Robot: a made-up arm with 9 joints.
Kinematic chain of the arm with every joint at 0, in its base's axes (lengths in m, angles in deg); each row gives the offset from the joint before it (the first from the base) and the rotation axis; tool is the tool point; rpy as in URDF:
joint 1: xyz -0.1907 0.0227 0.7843 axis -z
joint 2: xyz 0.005 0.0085 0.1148 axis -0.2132 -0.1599 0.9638
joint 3: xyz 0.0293 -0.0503 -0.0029 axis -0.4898 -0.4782 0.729
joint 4: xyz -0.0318 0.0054 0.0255 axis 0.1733 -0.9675 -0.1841
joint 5: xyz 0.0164 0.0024 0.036 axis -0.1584 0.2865 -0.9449
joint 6: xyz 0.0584 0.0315 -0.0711 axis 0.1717 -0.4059 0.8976
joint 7: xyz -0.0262 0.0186 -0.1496 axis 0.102 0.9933 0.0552
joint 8: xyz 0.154 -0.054 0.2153 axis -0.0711 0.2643 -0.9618
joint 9: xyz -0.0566 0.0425 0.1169 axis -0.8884 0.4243 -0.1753
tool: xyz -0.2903 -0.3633 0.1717 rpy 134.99 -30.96 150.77
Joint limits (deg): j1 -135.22..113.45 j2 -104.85..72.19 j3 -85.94..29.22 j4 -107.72..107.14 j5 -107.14..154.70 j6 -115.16..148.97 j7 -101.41..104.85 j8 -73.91..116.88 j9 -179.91..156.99
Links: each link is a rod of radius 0.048 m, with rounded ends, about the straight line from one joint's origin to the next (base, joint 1, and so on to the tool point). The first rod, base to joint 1, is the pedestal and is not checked.
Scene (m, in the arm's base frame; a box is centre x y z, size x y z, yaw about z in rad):
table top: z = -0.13
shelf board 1: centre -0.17 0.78 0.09 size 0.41 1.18 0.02 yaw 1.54
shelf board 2: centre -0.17 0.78 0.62 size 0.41 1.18 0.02 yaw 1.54
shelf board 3: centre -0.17 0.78 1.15 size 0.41 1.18 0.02 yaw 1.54
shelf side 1: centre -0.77 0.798 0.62 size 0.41 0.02 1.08 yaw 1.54
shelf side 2: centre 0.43 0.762 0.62 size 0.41 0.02 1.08 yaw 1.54
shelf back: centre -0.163 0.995 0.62 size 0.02 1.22 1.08 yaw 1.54
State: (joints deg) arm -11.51 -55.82 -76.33 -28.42 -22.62 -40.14 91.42 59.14 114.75
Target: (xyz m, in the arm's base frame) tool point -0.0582 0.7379 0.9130
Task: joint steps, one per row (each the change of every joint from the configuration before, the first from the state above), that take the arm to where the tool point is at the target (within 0.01 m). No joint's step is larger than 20 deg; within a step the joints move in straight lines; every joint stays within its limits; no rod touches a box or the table.
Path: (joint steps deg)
1: 0.25 -0.44 -0.27 -0.53 3.19 -4.93 -7.55 -17.61 14.08
2: 0.26 -0.44 -0.26 -0.53 3.20 -4.92 -7.56 -17.62 14.08
3: 0.25 -0.44 -0.27 -0.52 3.19 -4.93 -7.55 -17.61 14.08
4: 1.39 -5.70 -2.20 -19.43 -1.41 -13.96 3.95 -16.06 0.00
5: 1.39 -5.71 -2.21 -19.43 -1.42 -13.96 3.95 -16.06 0.00
6: 1.39 -5.70 -2.20 -19.43 -1.42 -13.95 3.95 -16.06 0.00
7: 1.39 -5.71 -2.20 -19.43 -1.42 -13.96 3.95 -16.05 0.00
8: -1.86 4.57 0.00 10.38 2.32 7.20 -3.02 16.53 0.00
9: -1.87 4.57 0.00 10.37 2.31 7.21 -3.02 16.53 0.00
10: -1.86 4.57 0.00 10.38 2.31 7.20 -3.03 16.54 0.00
11: -1.86 4.57 0.00 10.37 2.31 7.21 -3.02 16.53 0.00
12: -1.86 4.57 0.00 10.38 2.32 7.20 -3.03 16.54 0.00

